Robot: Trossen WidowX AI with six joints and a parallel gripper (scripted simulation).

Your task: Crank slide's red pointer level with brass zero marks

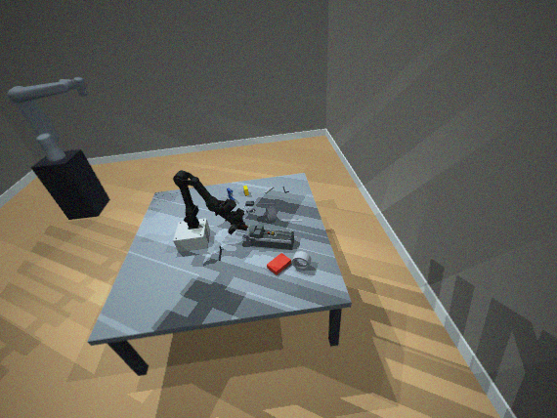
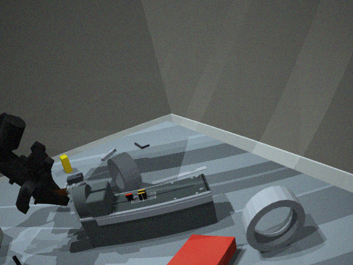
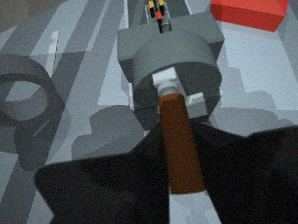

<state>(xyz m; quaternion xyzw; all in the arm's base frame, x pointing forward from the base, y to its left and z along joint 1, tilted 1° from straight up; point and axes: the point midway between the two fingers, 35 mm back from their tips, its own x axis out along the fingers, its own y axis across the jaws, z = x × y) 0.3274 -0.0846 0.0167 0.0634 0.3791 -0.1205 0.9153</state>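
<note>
The red pointer lies 130 mm ahead of my gripper tip, 50 mm to the right of it and 10 mm below it. Also, from my gripper tip: brown handle 20 mm behind, 30 mm above; then yellow block 20 mm behind, 540 mm to the left, 60 mm below; then blue clamp 140 mm behind, 490 mm to the left, 40 mm below.
</note>
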